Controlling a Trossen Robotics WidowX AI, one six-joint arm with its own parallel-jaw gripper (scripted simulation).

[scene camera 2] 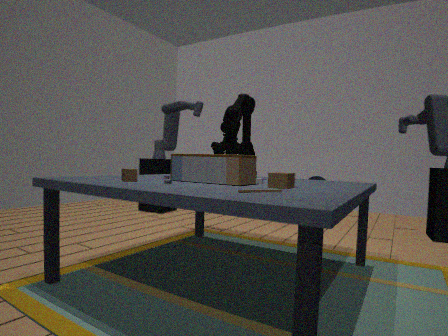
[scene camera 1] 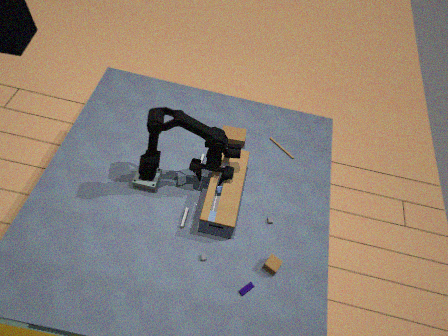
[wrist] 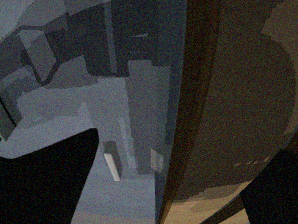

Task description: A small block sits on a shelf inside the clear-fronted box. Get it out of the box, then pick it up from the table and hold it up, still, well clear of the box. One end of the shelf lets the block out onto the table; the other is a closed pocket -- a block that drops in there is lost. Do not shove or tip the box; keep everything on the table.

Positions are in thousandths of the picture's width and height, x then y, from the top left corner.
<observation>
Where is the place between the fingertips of my gripper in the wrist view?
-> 539, 609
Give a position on a long box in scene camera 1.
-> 488, 644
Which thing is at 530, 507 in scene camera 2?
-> A long box.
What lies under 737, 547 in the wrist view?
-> A long box.
</observation>
